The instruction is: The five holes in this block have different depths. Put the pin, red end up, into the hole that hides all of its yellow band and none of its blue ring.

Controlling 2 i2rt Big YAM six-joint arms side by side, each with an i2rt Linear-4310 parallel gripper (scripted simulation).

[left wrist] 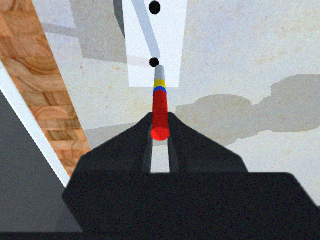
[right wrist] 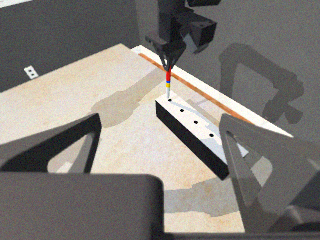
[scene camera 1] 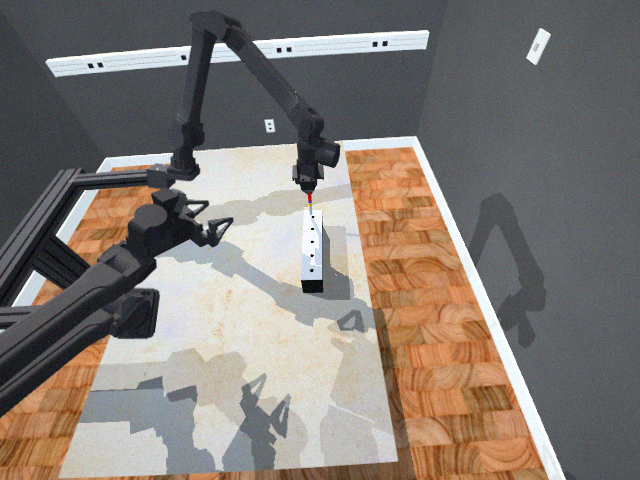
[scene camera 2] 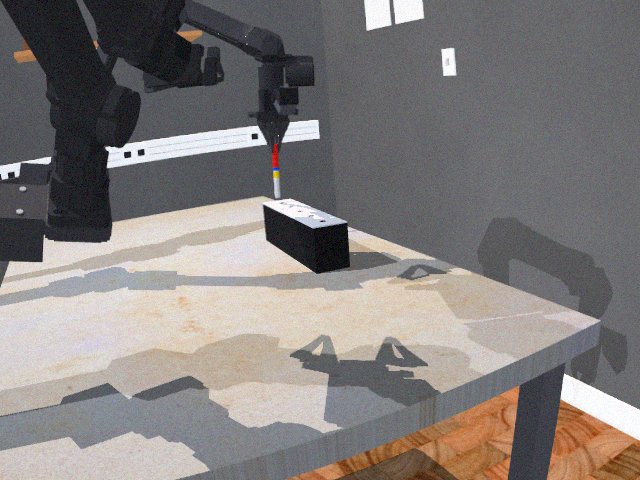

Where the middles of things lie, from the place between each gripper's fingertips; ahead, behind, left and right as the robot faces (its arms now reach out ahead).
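The block (scene camera 2: 319, 241) is 340 mm below my right hand (scene camera 2: 199, 80), 230 mm ahead of it and 110 mm to the left of it. I find the pin (left wrist: 160, 131) 210 mm below that same hand, 230 mm to the left of it and 230 mm ahead of it.
The pin is also 4 cm below my left hand. As for the block, my left gripper (scene camera 2: 274, 153) is 17 cm above it and 12 cm to the left of it.
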